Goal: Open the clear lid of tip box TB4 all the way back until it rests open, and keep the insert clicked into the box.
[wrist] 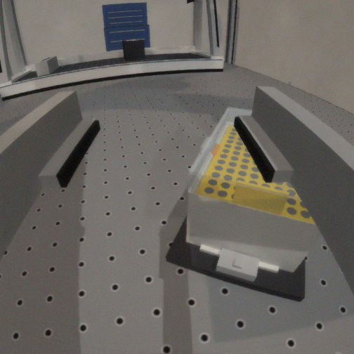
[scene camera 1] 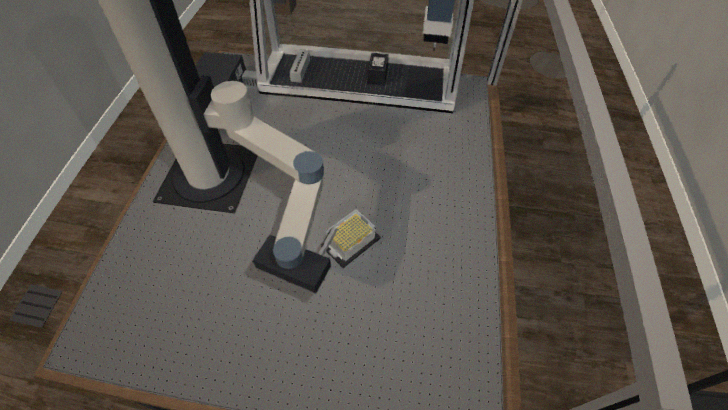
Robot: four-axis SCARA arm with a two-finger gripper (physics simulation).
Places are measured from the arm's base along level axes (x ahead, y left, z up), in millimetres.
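Where they show: gripper, fingertip midpoint: (scene camera 1: 321, 222); arm's base at its link origin: (scene camera 1: 209, 176).
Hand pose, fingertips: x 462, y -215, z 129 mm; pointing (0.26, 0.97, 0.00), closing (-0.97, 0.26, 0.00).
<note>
Things, the pixels of their centre, and the offset from my fingertips. "pt": a spot on its surface instead. Level surfaces: height alone.
- Tip box TB4 at the middle of its body: (scene camera 1: 350, 235) 82 mm ahead, 17 mm left, 77 mm down
- black base at a spot on its surface: (scene camera 1: 344, 263) pt 76 mm ahead, 64 mm right, 108 mm down
- yellow insert at the middle of its body: (scene camera 1: 350, 230) 82 mm ahead, 17 mm left, 52 mm down
- pale block at a spot on its surface: (scene camera 1: 300, 66) pt 245 mm back, 746 mm left, 22 mm down
- black block at a spot on its surface: (scene camera 1: 377, 70) pt 72 mm ahead, 732 mm left, 2 mm up
- perforated table at its surface level: 116 mm down
Tip box TB4 (scene camera 1: 362, 243) (wrist: 240, 230) stands upright on a black base (scene camera 1: 344, 263) (wrist: 182, 247), with a white latch (wrist: 237, 263) on its near side in the wrist view. The yellow insert (scene camera 1: 351, 233) (wrist: 231, 162) sits in the box and looks level. Clear lid-like panels (wrist: 239, 111) rise along the far and left edges of the insert; the lid's exact angle is hard to tell. My gripper (wrist: 165, 105) is shut with nothing held, though a gap shows between its fingers. Its right finger reaches over the right part of the insert and hides some of it.
A white-framed enclosure (scene camera 1: 356, 97) (wrist: 165, 67) stands at the back, holding a pale block (scene camera 1: 300, 66) (wrist: 47, 65) and a black block (scene camera 1: 377, 70) (wrist: 133, 49). The arm's column (scene camera 1: 157, 86) stands at the left of the perforated table (scene camera 1: 382, 331).
</note>
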